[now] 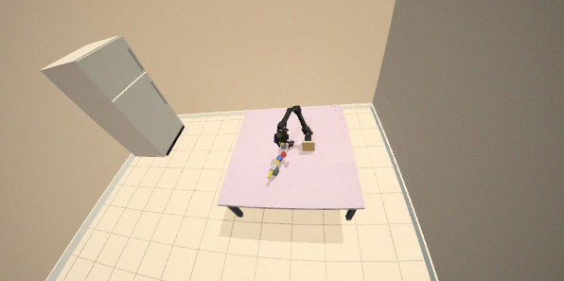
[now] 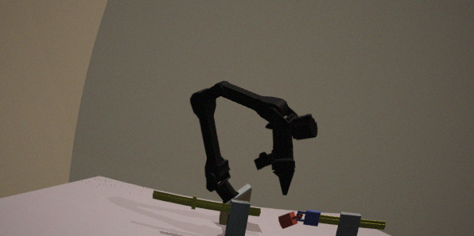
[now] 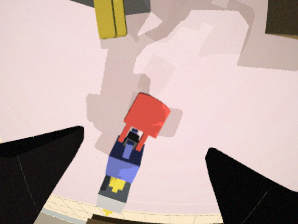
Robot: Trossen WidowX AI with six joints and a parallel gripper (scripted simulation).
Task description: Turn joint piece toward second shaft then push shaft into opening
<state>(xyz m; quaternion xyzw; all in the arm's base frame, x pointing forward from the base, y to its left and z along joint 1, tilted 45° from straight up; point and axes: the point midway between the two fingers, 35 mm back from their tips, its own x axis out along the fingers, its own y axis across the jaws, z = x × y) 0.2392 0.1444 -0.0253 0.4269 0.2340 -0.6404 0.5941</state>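
Right now my gripper tip is 70 mm above the red joint piece, 20 mm to the right of it and 20 mm short of it.
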